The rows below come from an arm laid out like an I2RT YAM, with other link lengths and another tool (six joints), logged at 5 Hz.
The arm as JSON. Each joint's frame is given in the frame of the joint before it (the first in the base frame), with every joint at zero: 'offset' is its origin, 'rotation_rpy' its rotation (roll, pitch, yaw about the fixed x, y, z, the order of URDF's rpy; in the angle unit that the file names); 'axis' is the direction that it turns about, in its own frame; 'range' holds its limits. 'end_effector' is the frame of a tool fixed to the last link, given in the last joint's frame.
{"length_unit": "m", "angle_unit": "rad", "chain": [
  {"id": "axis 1", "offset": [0.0, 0.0, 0.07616], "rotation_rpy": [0.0, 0.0, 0.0], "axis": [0.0, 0.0, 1.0], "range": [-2.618, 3.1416]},
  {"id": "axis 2", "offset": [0.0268, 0.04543, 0.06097], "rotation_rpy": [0.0, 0.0, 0.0], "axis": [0.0, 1.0, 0.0], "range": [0.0, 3.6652]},
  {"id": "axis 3", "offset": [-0.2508, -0.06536, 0.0], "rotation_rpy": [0.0, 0.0, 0.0], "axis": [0.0, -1.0, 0.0], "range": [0.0, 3.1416]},
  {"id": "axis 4", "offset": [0.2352, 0.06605, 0.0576], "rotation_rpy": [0.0, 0.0, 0.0], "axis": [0.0, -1.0, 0.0], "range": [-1.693, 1.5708]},
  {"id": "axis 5", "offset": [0.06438, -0.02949, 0.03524], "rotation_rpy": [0.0, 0.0, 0.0], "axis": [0.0, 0.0, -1.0], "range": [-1.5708, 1.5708]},
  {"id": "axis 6", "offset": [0.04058, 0.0, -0.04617], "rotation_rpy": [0.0, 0.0, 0.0], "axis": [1.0, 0.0, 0.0], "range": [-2.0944, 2.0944]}
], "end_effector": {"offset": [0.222, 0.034, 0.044], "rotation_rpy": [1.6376, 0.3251, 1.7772]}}
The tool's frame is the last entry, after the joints.
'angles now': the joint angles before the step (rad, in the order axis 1, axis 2, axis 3, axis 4, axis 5, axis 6). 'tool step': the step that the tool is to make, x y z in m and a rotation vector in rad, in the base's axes. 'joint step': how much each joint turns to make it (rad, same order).
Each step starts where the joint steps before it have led.
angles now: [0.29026 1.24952 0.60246 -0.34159 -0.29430 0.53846]
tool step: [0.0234 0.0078 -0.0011 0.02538 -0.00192 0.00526]
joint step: [-0.01993 0.11866 0.06095 0.06406 -0.03380 -0.00820]
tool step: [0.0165 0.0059 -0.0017 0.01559 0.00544 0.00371]
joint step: [-0.00951 0.08608 0.05620 0.02806 -0.02104 -0.00198]
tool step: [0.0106 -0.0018 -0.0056 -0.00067 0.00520 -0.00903]
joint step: [-0.01197 0.05283 0.02561 0.02126 -0.00217 -0.00222]
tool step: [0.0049 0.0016 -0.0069 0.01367 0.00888 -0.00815]
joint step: [-0.00344 0.03981 0.00181 0.03734 -0.01032 0.01323]
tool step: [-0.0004 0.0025 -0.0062 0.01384 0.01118 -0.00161]
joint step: [0.00007 0.02296 -0.00884 0.02826 -0.01260 0.01096]
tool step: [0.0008 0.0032 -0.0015 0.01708 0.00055 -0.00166]
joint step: [0.00133 0.01228 -0.00809 0.02866 -0.01232 0.01256]
